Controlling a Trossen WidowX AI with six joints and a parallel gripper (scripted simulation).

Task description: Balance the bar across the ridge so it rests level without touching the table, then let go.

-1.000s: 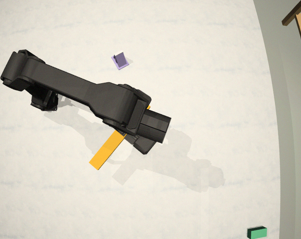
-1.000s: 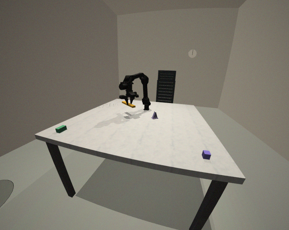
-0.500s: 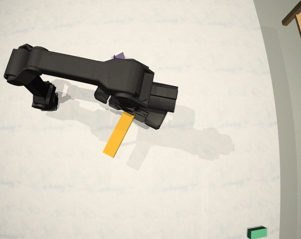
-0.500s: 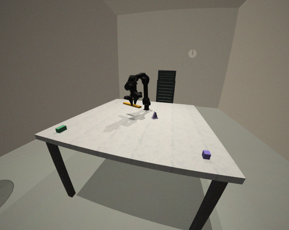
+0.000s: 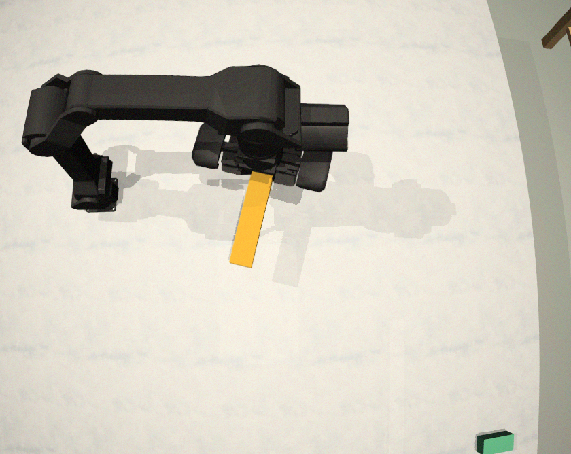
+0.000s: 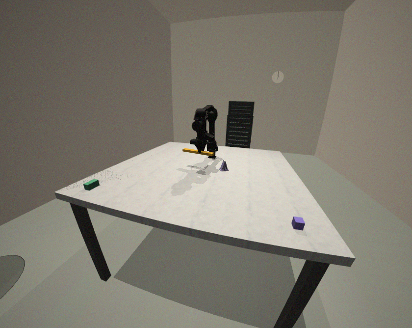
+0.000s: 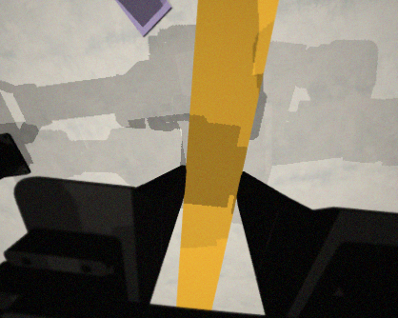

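My gripper tip is 1 cm past the orange bar and 3 cm to the left of it. Round my gripper tip: purple cube: 43 cm ahead, 51 cm to the left, 11 cm below; then green block: 43 cm ahead, 49 cm to the right, 11 cm below.
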